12 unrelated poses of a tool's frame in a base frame.
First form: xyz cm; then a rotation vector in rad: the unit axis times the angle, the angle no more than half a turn.
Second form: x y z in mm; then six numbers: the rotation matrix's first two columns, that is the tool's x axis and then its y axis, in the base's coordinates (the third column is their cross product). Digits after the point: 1 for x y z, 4 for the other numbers.
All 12 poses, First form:
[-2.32 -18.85 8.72 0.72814 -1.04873 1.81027]
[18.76 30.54 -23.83 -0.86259 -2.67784 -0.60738]
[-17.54 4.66 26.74 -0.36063 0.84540 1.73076]
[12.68 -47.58 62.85 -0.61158 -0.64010 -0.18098]
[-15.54 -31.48 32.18 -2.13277 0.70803 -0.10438]
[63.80 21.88 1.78 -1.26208 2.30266 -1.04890]
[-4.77 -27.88 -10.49 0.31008 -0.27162 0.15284]
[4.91 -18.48 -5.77 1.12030 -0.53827 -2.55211]
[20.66 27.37 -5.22 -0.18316 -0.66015 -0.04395]
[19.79 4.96 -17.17 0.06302 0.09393 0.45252]
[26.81 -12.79 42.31 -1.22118 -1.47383 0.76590]
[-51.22 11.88 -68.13 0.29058 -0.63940 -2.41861]
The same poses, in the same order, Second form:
[-23.2 -188.5 87.2 -0.4278 0.4042 0.8085 -0.9024 -0.2419 -0.3565]
[187.6 305.4 -238.3 -0.7890 0.4931 0.3666 0.6030 0.7359 0.3079]
[-175.4 46.6 267.4 -0.3324 0.7078 -0.6233 -0.9267 -0.1225 0.3552]
[126.8 -475.8 628.5 0.7934 0.0254 0.6082 0.3401 0.8101 -0.4776]
[-155.4 -314.8 321.8 0.8352 -0.5218 -0.1733 -0.4496 -0.4666 -0.7616]
[638.0 218.8 17.8 -0.5624 -0.8238 0.0715 -0.5946 0.3428 -0.7273]
[-47.7 -278.8 -104.9 0.9522 0.1065 0.2863 -0.1894 0.9412 0.2798]
[49.1 -184.8 -57.7 -0.6501 -0.4145 -0.6369 0.1219 -0.8842 0.4509]
[206.6 273.7 -52.2 0.7896 0.0175 0.6134 0.0987 0.9829 -0.1552]
[197.9 49.6 -171.7 0.8951 0.4392 -0.0766 -0.4334 0.8975 0.0816]
[268.1 -127.9 423.1 0.0450 0.9507 0.3067 0.2954 0.2807 -0.9132]
[-512.2 118.8 -681.3 -0.7880 -0.6135 -0.0526 0.5073 -0.6953 0.5091]

